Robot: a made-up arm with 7 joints. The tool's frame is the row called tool. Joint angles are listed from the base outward.
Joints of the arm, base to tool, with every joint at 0 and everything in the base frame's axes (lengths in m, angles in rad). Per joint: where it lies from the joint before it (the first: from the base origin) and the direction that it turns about. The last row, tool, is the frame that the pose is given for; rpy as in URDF.
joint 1: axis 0 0 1 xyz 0 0 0.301
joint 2: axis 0 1 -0.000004 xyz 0 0 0
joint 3: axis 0 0 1 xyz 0 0 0.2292
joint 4: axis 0 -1 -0.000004 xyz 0.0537 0 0
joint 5: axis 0 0.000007 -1 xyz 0.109 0 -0.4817
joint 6: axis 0 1 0.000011 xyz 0 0 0
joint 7: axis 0 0.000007 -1 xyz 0.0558 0 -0.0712
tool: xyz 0 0 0 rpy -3.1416 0 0
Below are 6 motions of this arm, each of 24 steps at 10 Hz.
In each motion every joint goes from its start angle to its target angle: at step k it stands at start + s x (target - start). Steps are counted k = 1, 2, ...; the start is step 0. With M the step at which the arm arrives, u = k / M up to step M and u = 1 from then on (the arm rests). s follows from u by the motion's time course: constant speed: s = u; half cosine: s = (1 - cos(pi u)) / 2; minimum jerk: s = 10 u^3 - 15 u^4 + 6 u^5.
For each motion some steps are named. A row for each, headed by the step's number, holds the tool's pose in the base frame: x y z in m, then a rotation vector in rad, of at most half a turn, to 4 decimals.
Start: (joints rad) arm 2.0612 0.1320 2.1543 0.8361 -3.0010 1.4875 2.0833
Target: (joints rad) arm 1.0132 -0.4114 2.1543 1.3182 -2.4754 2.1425 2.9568
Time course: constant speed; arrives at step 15
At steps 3, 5, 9, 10, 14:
3: -0.3972 -0.4359 0.3642 0.2785 -0.5644 -0.0952
5: -0.4618 -0.3813 0.3824 0.1230 -0.5120 -0.1650
9: -0.5584 -0.2511 0.4155 -0.1192 -0.3169 -0.2885
10: -0.5756 -0.2158 0.4228 -0.1620 -0.2539 -0.3159
14: -0.6176 -0.0714 0.4464 -0.2522 0.0296 -0.4117

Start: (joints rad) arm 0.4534 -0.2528 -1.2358 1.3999 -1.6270 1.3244 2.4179
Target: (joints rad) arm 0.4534 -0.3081 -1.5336 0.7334 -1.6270 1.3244 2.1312
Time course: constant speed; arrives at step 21
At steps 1, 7, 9, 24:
1: 0.3367 -0.5079 0.5573 0.2731 -1.9565 1.2554
7: 0.3116 -0.5198 0.4411 0.4623 -1.9217 0.9829
9: 0.3009 -0.5188 0.4026 0.5243 -1.9094 0.8913
24: 0.2208 -0.4586 0.1883 0.8918 -1.8244 0.3389

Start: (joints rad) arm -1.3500 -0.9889 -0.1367 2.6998 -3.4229 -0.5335 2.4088
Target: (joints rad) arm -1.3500 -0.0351 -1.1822 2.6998 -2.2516 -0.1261 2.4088
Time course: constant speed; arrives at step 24
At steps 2, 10, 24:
2: -0.1587 0.3860 0.9262 -0.0427 -0.2694 0.7553
10: -0.1672 0.1887 1.0214 0.0843 -0.3641 0.8065
24: -0.1616 -0.1439 1.0566 0.1817 -0.4922 0.7790

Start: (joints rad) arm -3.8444 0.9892 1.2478 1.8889 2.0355 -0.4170 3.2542
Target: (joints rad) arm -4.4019 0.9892 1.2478 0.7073 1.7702 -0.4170 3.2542
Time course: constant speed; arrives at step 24
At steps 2, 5, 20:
2: -0.6914 -0.0366 0.3270 0.5081 -2.0596 0.1442
5: -0.6688 -0.0434 0.2804 0.5970 -2.1253 0.1447
20: -0.4755 -0.0824 0.0880 1.0431 -2.3763 0.2990

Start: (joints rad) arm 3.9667 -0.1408 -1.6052 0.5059 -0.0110 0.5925 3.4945
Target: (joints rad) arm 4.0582 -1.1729 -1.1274 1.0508 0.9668 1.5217 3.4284
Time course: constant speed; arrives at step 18
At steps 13, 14, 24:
13: -0.4942 0.1796 0.4119 1.5349 -0.6231 0.1723
14: -0.4892 0.1824 0.4464 1.4613 -0.5190 0.1703
24: -0.4373 0.2184 0.5768 1.1689 -0.0771 0.1367

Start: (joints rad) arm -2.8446 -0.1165 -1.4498 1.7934 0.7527 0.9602 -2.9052
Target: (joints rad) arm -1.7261 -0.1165 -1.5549 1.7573 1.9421 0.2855 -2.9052
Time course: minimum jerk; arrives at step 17
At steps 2, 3, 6, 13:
2: -0.2127 0.5428 0.7510 1.5995 -1.6499 -1.4558
3: -0.2275 0.5373 0.7520 1.5737 -1.6097 -1.4604
6: -0.3258 0.4878 0.7567 1.3705 -1.3687 -1.4352
13: -0.5575 0.2102 0.7325 0.6920 -1.1068 -0.8167

